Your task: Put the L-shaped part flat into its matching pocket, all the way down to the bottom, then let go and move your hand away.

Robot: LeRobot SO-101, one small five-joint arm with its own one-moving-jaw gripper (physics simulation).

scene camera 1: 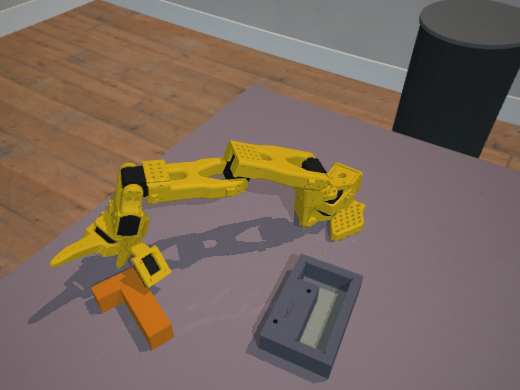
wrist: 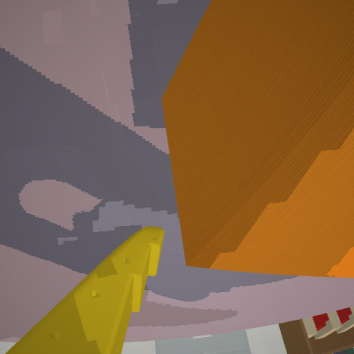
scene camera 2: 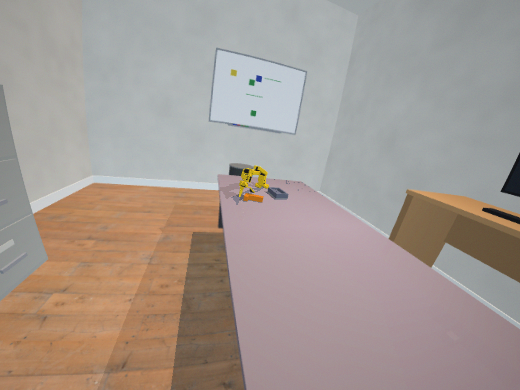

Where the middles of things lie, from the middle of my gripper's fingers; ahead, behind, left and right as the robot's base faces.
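My gripper: 80 mm above the orange L-shaped part (scene camera 1: 127,287), 60 mm to the right of it. Grey pocket block (scene camera 1: 305,328), from my gripper: 80 mm below, 260 mm to the left, 110 mm behind.
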